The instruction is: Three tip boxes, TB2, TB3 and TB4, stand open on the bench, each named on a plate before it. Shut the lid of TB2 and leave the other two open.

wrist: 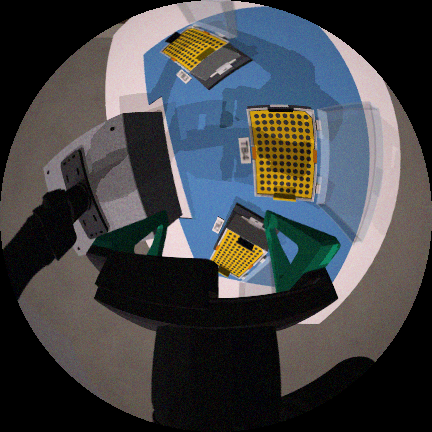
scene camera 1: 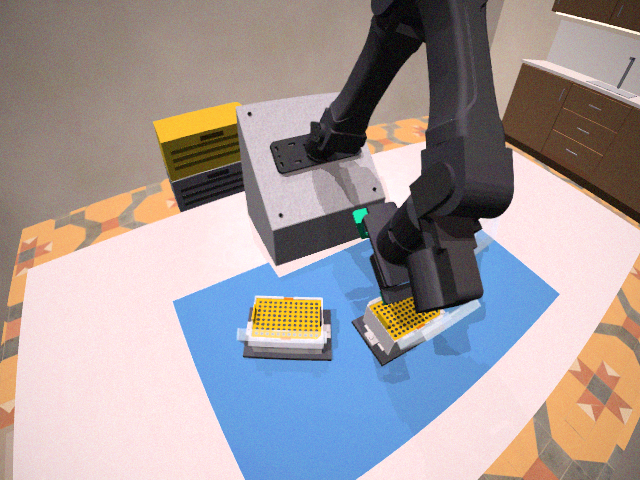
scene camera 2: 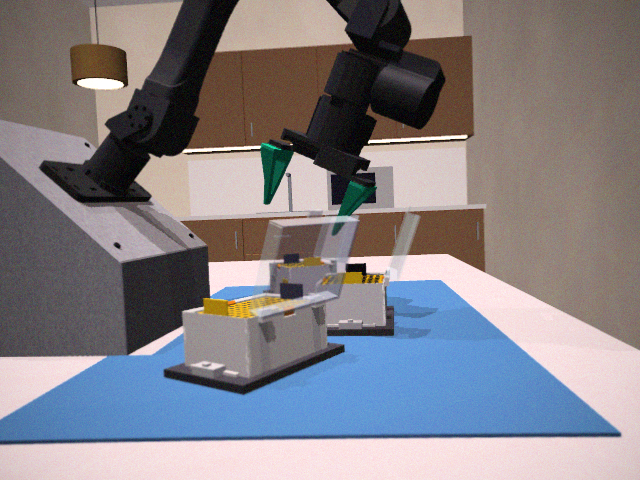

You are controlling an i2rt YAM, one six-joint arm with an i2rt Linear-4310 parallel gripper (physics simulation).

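TB2 is open, its clear lid raised. In scene camera 1 the arm hides its body; in scene camera 2 it shows through another lid. TB4 stands in the middle, its clear lid open on the side away from the base. TB3 is at the other end, also open. My gripper is open and empty, above the boxes; in the wrist view TB2 appears between its fingers.
The grey arm base stands beside the blue mat. The boxes sit on dark bases on this mat. A yellow cabinet stands behind the table. Raised clear lids stick up beside the boxes.
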